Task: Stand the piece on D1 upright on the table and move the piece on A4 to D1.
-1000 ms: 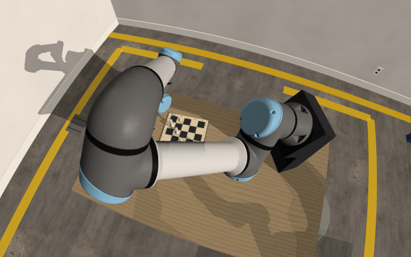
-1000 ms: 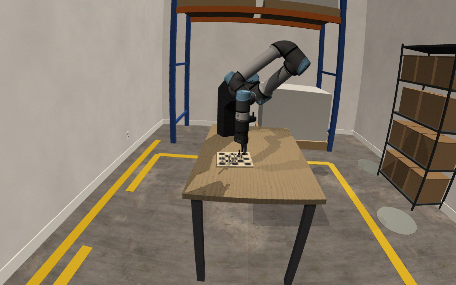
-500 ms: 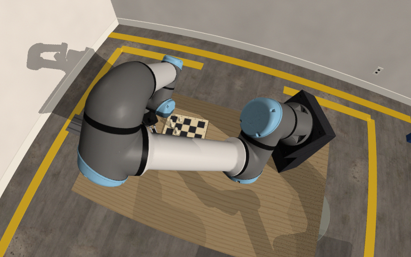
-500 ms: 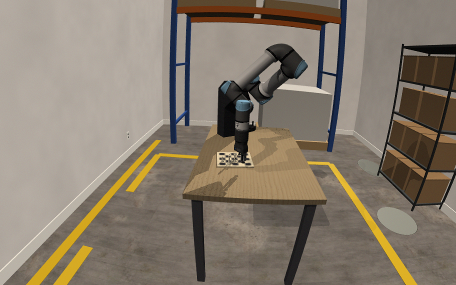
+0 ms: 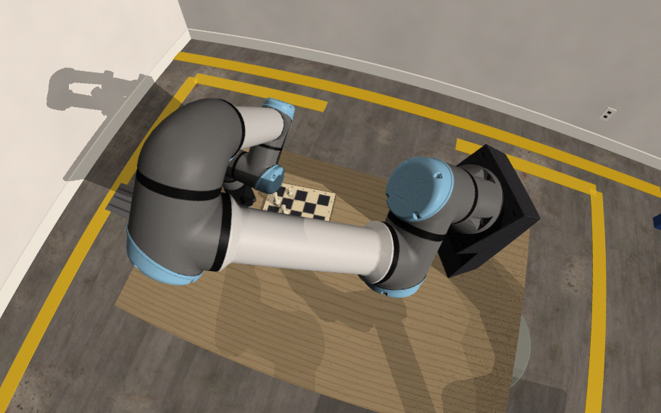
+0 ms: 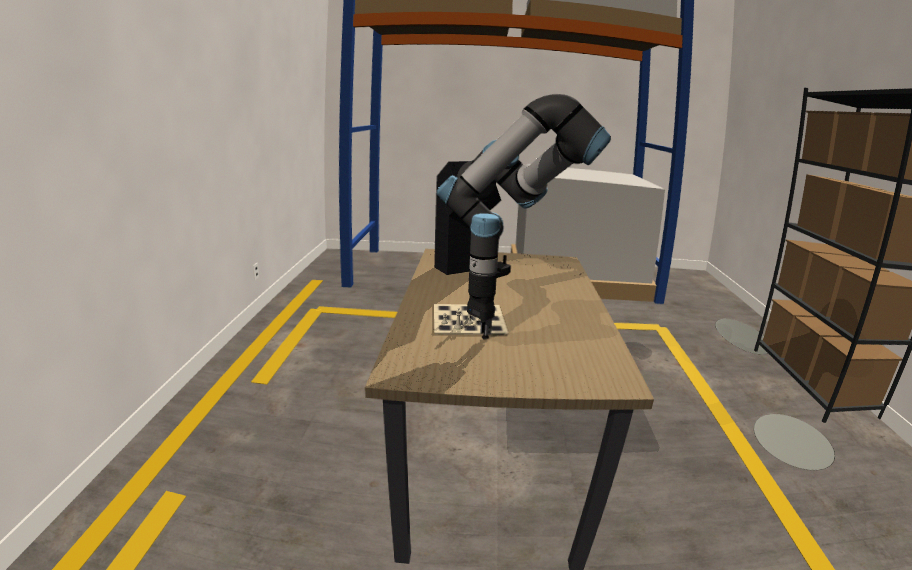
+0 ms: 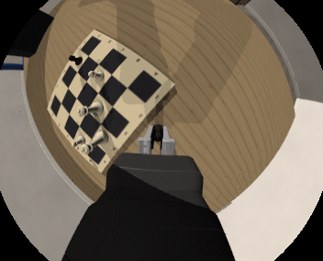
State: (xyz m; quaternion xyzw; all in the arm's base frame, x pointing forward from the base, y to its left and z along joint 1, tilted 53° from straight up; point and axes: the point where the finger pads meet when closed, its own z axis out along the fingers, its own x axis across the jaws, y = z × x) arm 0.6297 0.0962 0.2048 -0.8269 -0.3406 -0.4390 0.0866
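My hand is 12 cm past the chessboard, 8 cm to the left of it and 3 cm above it.
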